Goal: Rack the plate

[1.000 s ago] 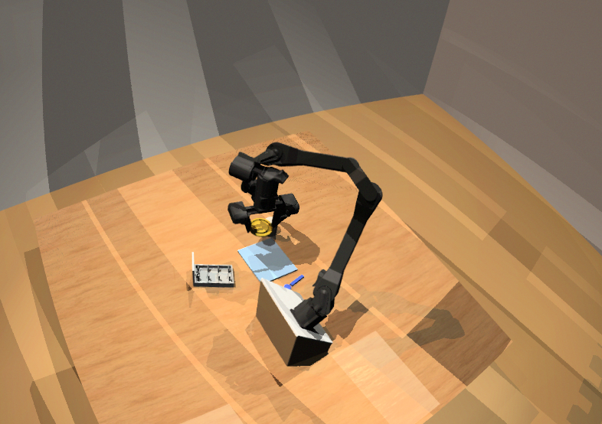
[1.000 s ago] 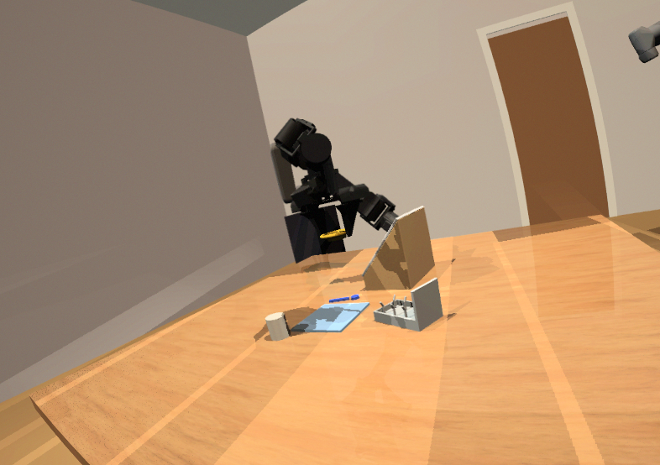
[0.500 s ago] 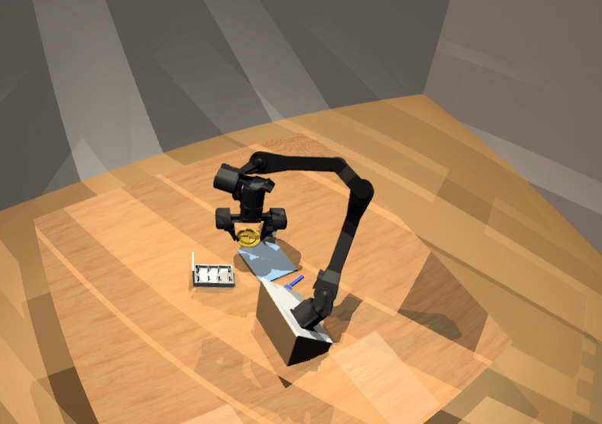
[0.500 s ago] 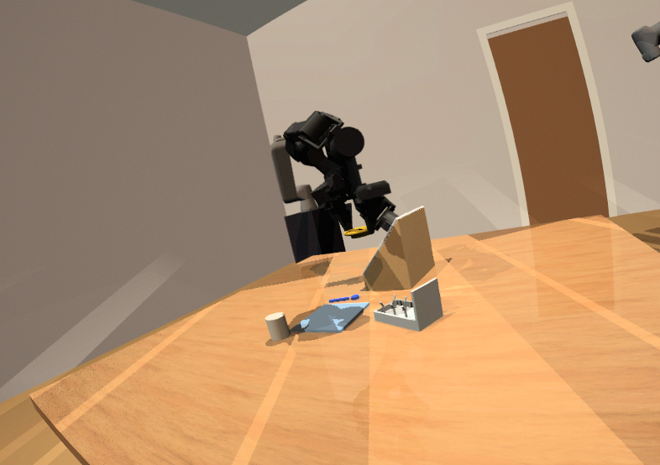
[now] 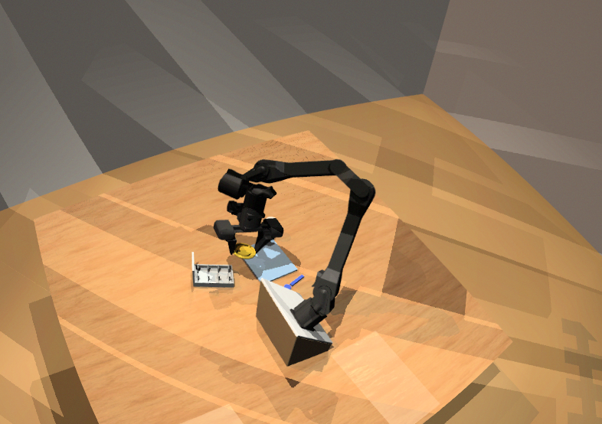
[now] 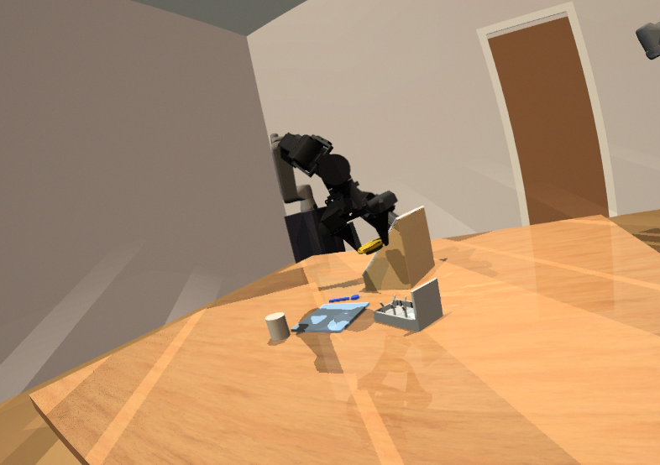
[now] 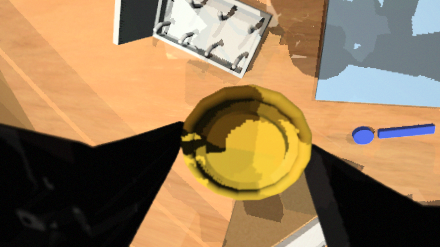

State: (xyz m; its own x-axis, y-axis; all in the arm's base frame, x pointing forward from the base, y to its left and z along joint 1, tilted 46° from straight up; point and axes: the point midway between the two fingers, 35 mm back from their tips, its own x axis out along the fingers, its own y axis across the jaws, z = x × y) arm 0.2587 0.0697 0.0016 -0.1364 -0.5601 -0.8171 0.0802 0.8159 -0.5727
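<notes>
Now: gripper tip 5 cm short of the grey dish rack, 7 cm to the right of it and 12 cm above it. Also, from my gripper tip: pale blue mat: 6 cm ahead, 12 cm to the right, 14 cm below; blue spoon: 6 cm behind, 15 cm to the right, 14 cm below; yellow plate: 1 cm above.
</notes>
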